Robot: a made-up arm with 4 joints. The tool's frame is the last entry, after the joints.
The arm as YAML. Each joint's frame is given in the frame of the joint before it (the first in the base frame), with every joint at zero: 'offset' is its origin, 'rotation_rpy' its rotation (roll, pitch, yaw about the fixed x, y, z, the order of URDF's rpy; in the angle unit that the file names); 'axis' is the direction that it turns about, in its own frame. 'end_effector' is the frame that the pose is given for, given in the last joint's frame.
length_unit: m
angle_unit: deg
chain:
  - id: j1
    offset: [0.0, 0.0, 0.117]
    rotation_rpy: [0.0, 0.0, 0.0]
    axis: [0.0, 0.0, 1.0]
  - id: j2
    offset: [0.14, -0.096, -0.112]
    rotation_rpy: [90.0, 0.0, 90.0]
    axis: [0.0, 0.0, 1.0]
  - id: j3
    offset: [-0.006, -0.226, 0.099]
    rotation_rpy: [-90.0, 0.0, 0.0]
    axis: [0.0, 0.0, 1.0]
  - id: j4
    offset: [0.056, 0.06, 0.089]
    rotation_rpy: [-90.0, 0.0, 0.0]
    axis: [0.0, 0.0, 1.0]
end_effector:
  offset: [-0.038, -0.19, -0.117]
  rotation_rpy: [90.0, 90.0, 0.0]
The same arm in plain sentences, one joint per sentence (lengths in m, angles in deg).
The arm has four revolute joints in a row. What follows holds with every joint at zero, and every direction is one of the base frame's. Joint 1 sits 0.117 m along +z from the base frame's origin and rotates about +z. Joint 2 sits 0.14 m along +x and 0.096 m along -y and 0.112 m along -z from joint 1 and rotates about +x. Joint 3 sits 0.099 m along +x and 0.006 m along -y and 0.226 m along -z from joint 2 and rotates about +z. Joint 4 sits 0.06 m along -x and 0.056 m along +y and 0.089 m along +z from joint 3 and rotates about -x. The tool frame, which is the frame that the pose is given for, sits 0.117 m along +x and 0.038 m along -y and 0.19 m along +z from joint 4; its axes are parallel to the base frame's.
